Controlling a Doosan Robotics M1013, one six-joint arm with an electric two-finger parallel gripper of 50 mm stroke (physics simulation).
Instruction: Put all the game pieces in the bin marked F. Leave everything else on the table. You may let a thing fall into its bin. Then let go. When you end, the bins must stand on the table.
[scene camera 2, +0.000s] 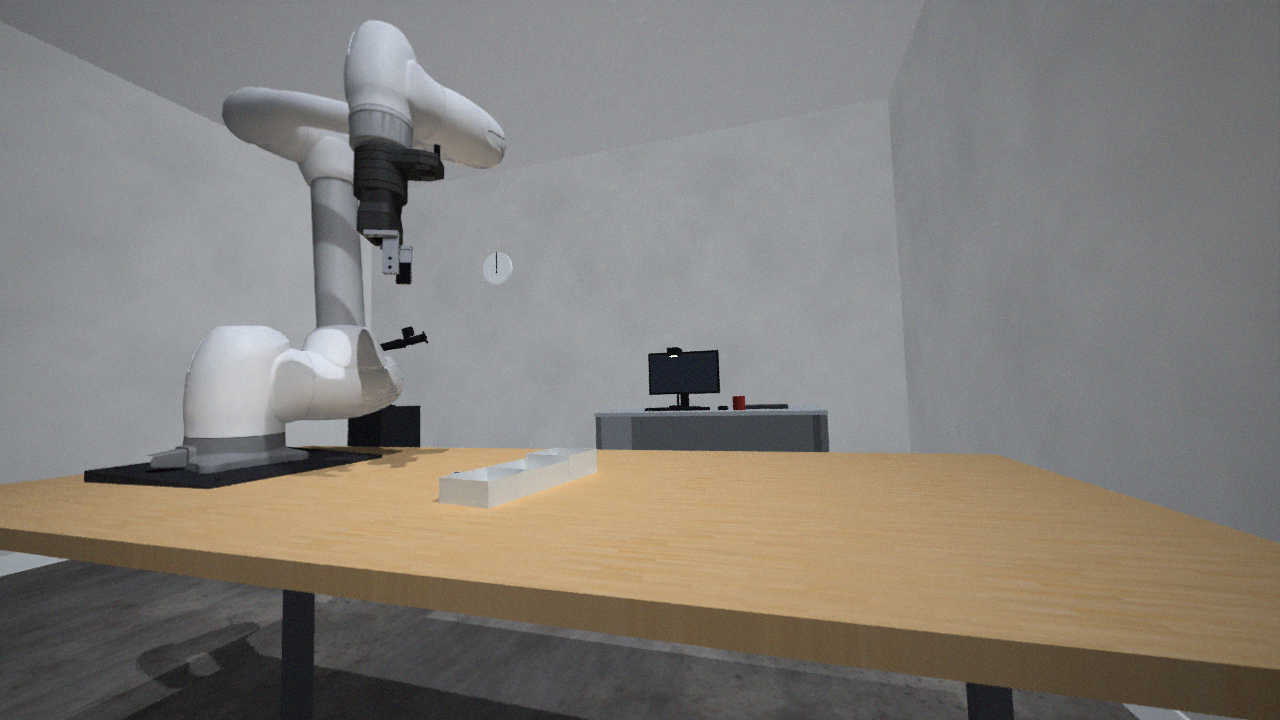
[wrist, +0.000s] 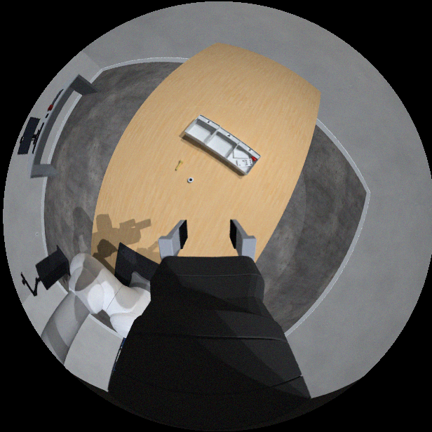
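Seen in the pictures: gripper, fingertip midpoint: (scene camera 2: 397, 279); arm's base at its link origin: (scene camera 2: 235, 461).
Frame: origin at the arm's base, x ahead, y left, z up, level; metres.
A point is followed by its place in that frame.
Observation:
A white three-part bin row (scene camera 2: 519, 480) @[x 0.728, y -0.047, z 0.008 m] (wrist: 223, 145) stands on the table (scene camera 2: 805, 528) @[x 1.082, y -0.075, z -0.015 m] (wrist: 240, 90), its parts marked X, A and F. In the wrist view, part F at the right end holds white pieces with dark dots (wrist: 243, 163) and a small red piece (wrist: 254, 159). Parts X and A look empty. A brass-coloured thing (wrist: 179, 165) and a small white ring-shaped thing with a dark centre (wrist: 190, 180) lie on the table outside the bins. My gripper (scene camera 2: 397, 268) @[x 0.494, y -0.039, z 0.305 m] (wrist: 208, 228) is open and empty, high above the table near the robot's base side.
The robot's base stands on a black plate (scene camera 2: 223, 479) @[x 0.169, y -0.100, z -0.008 m] at the table's left end in the scene view. A grey desk (scene camera 2: 716, 431) with a monitor (scene camera 2: 683, 371) and a red mug (scene camera 2: 738, 402) stands in the background, apart from the table.

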